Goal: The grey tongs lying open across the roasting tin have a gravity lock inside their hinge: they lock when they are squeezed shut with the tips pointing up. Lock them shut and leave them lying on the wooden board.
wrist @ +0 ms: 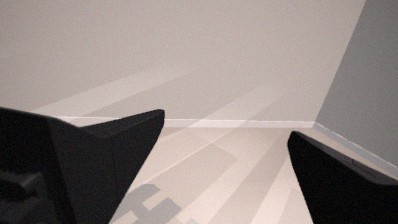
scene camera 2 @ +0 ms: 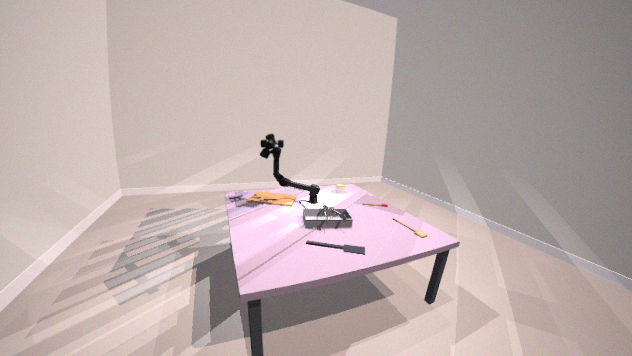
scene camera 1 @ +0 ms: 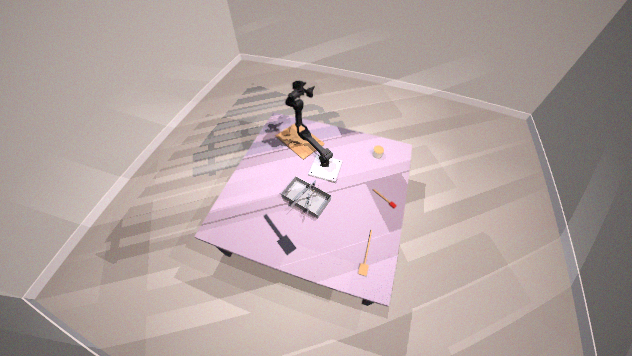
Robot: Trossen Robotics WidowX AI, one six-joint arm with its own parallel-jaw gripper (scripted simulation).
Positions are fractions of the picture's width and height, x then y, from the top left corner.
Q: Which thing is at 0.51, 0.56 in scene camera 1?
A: A grey roasting tin.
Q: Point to a wooden board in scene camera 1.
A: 0.46, 0.38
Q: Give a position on a grey roasting tin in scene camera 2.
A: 0.50, 0.61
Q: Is the gripper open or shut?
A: Open.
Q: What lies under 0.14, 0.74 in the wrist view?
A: The gripper.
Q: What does the gripper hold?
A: Nothing.
